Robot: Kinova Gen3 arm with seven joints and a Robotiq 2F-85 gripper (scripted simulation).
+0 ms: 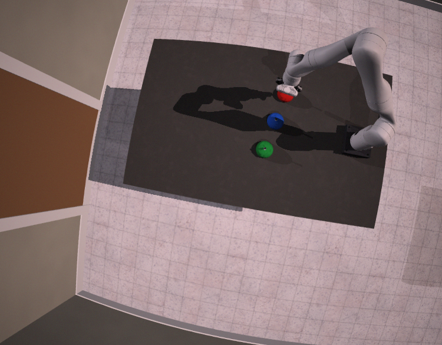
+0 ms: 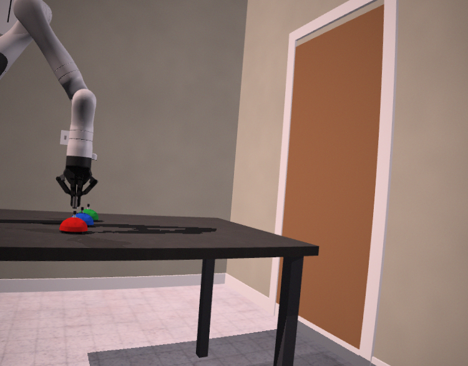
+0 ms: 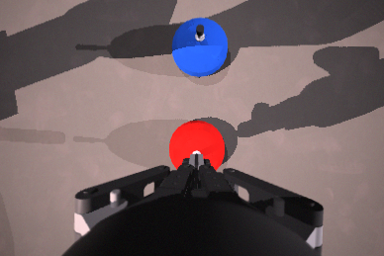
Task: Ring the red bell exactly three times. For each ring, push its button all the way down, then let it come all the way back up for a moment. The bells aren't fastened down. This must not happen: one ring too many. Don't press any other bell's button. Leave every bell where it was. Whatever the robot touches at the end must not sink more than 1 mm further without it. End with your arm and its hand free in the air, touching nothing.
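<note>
The red bell lies 5 cm below my hand. The rest, counted from my hand: blue bell: 1 cm ahead, 15 cm to the left, 5 cm below; then green bell: 2 cm ahead, 30 cm to the left, 5 cm below.
</note>
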